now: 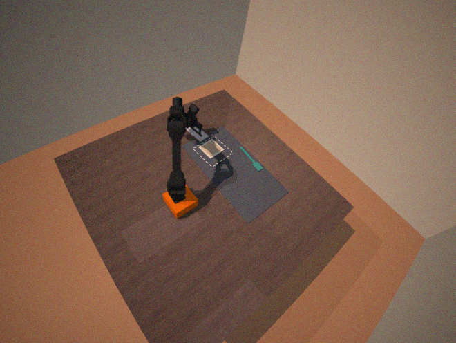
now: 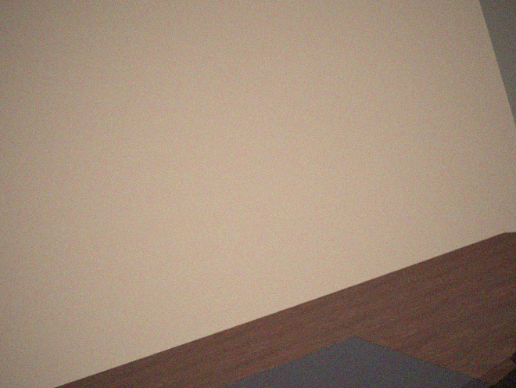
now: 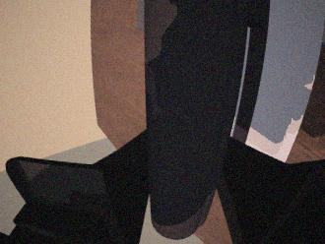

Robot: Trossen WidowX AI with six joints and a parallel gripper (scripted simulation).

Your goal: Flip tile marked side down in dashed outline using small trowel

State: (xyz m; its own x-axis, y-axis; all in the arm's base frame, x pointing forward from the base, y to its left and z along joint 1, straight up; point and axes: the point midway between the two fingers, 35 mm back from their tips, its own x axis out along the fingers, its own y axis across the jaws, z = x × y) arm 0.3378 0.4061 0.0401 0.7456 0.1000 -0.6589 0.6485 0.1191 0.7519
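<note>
The grey mat is 40 mm ahead of my gripper tip, 390 mm to the right of it and 100 mm below it. The rest, counted from my gripper tip: slim teal tool 180 mm ahead, 410 mm to the right, 70 mm below; trowel 30 mm behind, 10 mm below; cream tile 190 mm to the right, 70 mm below.
</note>
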